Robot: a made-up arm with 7 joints. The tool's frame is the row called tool. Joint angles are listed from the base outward. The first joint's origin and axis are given. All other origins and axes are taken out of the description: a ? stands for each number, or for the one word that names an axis. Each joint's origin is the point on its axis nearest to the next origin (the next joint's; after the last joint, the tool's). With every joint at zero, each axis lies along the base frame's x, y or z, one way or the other. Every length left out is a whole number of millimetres.
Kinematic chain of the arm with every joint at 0, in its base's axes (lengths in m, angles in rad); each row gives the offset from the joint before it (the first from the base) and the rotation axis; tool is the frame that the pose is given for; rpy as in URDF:
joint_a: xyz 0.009 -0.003 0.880 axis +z
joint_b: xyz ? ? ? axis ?
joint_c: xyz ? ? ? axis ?
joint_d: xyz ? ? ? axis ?
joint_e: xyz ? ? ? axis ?
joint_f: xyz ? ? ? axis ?
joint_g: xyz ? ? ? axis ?
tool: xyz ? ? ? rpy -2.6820 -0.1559 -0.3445
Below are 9 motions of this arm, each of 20 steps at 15 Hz.
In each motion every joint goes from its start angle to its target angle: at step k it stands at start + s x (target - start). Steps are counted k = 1, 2, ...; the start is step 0. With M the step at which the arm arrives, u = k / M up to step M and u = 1 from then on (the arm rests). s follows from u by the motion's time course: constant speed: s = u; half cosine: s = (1 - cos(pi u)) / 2; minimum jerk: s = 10 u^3 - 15 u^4 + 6 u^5.
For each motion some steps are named. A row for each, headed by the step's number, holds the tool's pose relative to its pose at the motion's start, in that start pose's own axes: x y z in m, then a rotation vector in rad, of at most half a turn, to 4 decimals.
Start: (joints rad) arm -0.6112 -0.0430 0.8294 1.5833 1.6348 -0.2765 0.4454
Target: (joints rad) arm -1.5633 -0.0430 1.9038 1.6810 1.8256 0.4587 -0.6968
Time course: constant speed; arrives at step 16
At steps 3, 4, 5, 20:
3: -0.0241 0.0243 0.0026 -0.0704 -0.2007 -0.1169
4: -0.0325 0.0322 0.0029 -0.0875 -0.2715 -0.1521
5: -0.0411 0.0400 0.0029 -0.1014 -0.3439 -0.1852
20: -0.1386 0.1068 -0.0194 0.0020 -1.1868 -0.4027

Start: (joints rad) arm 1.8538 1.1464 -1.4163 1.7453 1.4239 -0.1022 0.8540
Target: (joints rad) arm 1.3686 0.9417 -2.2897 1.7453 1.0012 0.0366 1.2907
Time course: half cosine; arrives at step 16
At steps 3, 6, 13, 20:
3: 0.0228 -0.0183 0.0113 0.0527 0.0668 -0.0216
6: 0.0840 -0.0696 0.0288 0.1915 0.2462 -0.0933
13: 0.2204 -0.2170 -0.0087 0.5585 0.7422 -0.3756
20: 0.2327 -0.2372 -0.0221 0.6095 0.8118 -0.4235

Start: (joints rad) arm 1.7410 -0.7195 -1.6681 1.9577 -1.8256 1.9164 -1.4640
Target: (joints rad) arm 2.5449 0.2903 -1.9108 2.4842 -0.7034 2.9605 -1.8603
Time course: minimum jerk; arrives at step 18
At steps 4, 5, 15, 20:
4: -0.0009 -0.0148 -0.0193 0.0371 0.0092 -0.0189
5: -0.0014 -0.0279 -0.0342 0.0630 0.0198 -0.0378
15: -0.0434 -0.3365 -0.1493 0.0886 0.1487 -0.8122
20: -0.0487 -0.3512 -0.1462 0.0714 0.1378 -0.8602

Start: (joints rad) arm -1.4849 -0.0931 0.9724 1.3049 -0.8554 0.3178 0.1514
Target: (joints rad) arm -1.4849 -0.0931 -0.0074 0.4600 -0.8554 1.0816 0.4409
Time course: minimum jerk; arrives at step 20
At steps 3, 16, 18, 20:
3: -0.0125 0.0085 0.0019 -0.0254 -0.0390 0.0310
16: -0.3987 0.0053 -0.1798 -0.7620 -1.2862 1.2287
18: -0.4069 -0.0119 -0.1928 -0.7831 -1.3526 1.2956
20: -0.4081 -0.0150 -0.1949 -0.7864 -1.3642 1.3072

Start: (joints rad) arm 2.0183 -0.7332 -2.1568 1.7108 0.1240 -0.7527 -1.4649
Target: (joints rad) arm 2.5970 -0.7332 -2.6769 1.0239 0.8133 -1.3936 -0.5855
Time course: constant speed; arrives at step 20
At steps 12, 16, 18, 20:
12: -0.0800 -0.0985 -0.0254 -0.1828 -0.1272 0.5553
16: -0.0947 -0.1216 -0.0493 -0.3003 -0.1815 0.6331
18: -0.0987 -0.1307 -0.0628 -0.3642 -0.2020 0.6493
20: -0.1004 -0.1382 -0.0768 -0.4291 -0.2157 0.6507

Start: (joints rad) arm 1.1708 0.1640 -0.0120 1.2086 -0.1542 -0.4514 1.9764
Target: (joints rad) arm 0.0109 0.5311 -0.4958 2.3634 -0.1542 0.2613 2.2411
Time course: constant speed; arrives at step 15
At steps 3, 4, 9, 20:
3: 0.0715 -0.0684 0.0493 0.2065 0.2777 -0.0522
4: 0.0965 -0.0946 0.0576 0.2770 0.3674 -0.0723
9: 0.2075 -0.2340 0.0381 0.6339 0.7929 -0.1973
20: 0.2670 -0.3744 -0.0763 1.0468 1.2490 -0.4128

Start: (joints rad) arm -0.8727 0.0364 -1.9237 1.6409 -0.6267 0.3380 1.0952
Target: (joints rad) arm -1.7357 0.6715 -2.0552 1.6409 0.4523 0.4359 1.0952
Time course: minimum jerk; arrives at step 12
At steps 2, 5, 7, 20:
2: 0.0084 0.0045 -0.0008 -0.0239 0.0290 0.0084
5: 0.0765 0.0384 -0.0177 -0.2008 0.2921 0.0776
7: 0.1318 0.0614 -0.0463 -0.3164 0.5559 0.1329
20: 0.1778 0.0781 -0.0836 -0.3804 0.8397 0.1727

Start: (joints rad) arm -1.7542 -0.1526 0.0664 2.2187 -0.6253 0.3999 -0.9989
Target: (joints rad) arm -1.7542 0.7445 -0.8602 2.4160 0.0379 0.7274 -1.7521
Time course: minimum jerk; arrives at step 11
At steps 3, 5, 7, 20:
3: -0.0470 -0.0103 0.0407 0.1035 -0.1542 0.0118
5: -0.1485 -0.0516 0.1062 0.3509 -0.4720 -0.0066
7: -0.2482 -0.1138 0.1431 0.6555 -0.7850 -0.0967
20: -0.3086 -0.1641 0.1523 0.9059 -0.9853 -0.2151

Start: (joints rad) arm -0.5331 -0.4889 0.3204 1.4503 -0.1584 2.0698 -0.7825
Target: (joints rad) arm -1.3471 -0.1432 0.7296 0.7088 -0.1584 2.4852 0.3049
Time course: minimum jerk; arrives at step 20
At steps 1, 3, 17, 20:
1: -0.0001 0.0002 0.0003 0.0004 -0.0009 0.0022
3: -0.0021 0.0037 0.0071 0.0097 -0.0204 0.0514
17: -0.1572 -0.0187 0.1496 -0.0552 -1.0730 1.5258
20: -0.1607 -0.0228 0.1496 -0.0690 -1.1129 1.5465

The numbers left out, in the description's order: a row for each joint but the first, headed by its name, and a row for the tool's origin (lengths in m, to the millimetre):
joint_b: xyz -0.029 -0.001 0.000, axis +y
joint_c: xyz -0.001 0.000 0.145, axis +z
joint_d: xyz 0.012 -0.007 0.000, axis -y
joint_e: xyz 0.023 0.000 -0.185, axis -z
joint_f: xyz -0.005 0.026 0.000, axis +y
joint_g: xyz 0.092 0.000 -0.129, axis -z
tool: xyz 0.010 -0.003 0.000

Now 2 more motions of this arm.
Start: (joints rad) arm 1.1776 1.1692 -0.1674 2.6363 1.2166 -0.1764 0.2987
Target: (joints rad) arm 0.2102 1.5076 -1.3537 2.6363 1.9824 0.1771 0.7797
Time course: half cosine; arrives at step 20
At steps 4, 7, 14, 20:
4: 0.0483 0.0061 0.0036 -0.0194 0.1100 -0.0441
7: 0.1378 0.0078 -0.0026 -0.0430 0.3162 -0.1170
14: 0.3547 -0.0427 -0.0988 -0.0314 0.8896 -0.2854
20: 0.4111 -0.0740 -0.1561 -0.0068 1.0895 -0.3399

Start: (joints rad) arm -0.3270 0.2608 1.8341 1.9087 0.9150 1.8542 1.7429
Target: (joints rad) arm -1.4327 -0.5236 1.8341 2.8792 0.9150 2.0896 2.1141
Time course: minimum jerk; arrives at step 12
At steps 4, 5, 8, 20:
4: -0.0005 -0.0279 -0.0243 0.2745 0.1699 0.0557
5: 0.0010 -0.0435 -0.0350 0.4364 0.2946 0.0976
8: 0.0293 -0.0987 -0.0439 0.8476 0.7598 0.2650
20: 0.0634 -0.1291 -0.0421 0.9706 1.0005 0.3603

